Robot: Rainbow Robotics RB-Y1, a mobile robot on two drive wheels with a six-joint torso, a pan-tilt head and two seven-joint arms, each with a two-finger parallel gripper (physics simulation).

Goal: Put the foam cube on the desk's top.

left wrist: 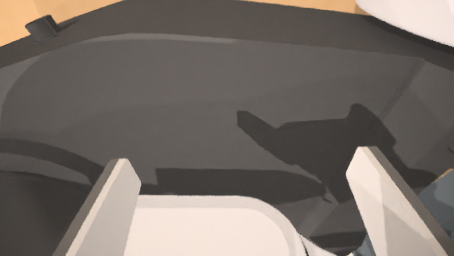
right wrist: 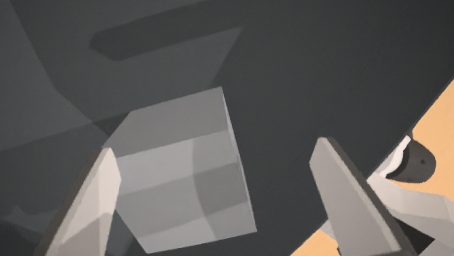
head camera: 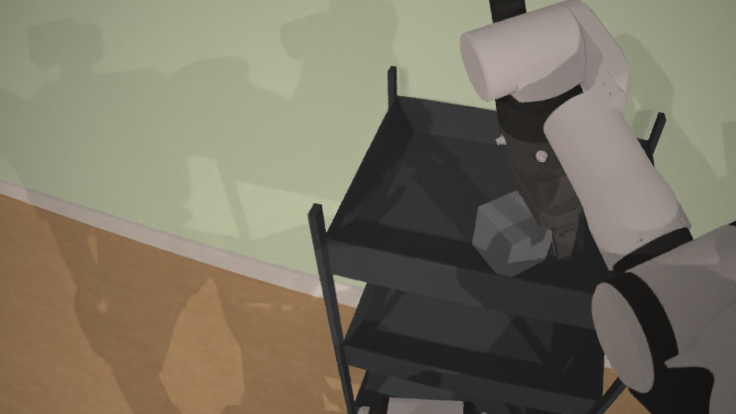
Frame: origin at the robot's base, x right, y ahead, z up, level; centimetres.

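Seen in the pictures: left gripper, between the fingertips: (left wrist: 241, 166); right gripper, between the fingertips: (right wrist: 217, 156) (head camera: 544, 223).
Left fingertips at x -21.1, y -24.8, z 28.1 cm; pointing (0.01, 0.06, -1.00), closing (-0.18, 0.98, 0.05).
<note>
Pixels of each thing's top centre, then the offset from my left fingertips to it. "spot": a spot on its surface instead. Level surfaces: height alone.
- grey foam cube, centre of its top: (right wrist: 179, 204) (head camera: 517, 214) dx +31.2, dy +52.6, dz +45.6 cm
- wooden floor, height of its surface: dz -27.9 cm
- white robot part, a spot on its surface: (left wrist: 210, 225) spot: dx +11.0, dy -0.8, dz -2.0 cm
The grey foam cube (head camera: 494, 231) (right wrist: 175, 185) lies in the top tray of a dark cart, near the tray's front wall in the head view. My right gripper (head camera: 564, 254) (right wrist: 217, 156) is open above the tray, pointing down. In the right wrist view the cube shows between the fingers and nearer the left-hand one, which overlaps its edge; whether they touch I cannot tell. My left gripper (left wrist: 241, 166) is open, with no object between its fingers, over the robot's dark base. The desk does not show in these views.
The dark cart (head camera: 437, 272) has raised tray walls, corner posts and lower shelves. A green wall (head camera: 154, 118) stands behind it and wooden floor (head camera: 277, 355) lies at the lower left. A white robot part (left wrist: 210, 225) shows below the left fingers.
</note>
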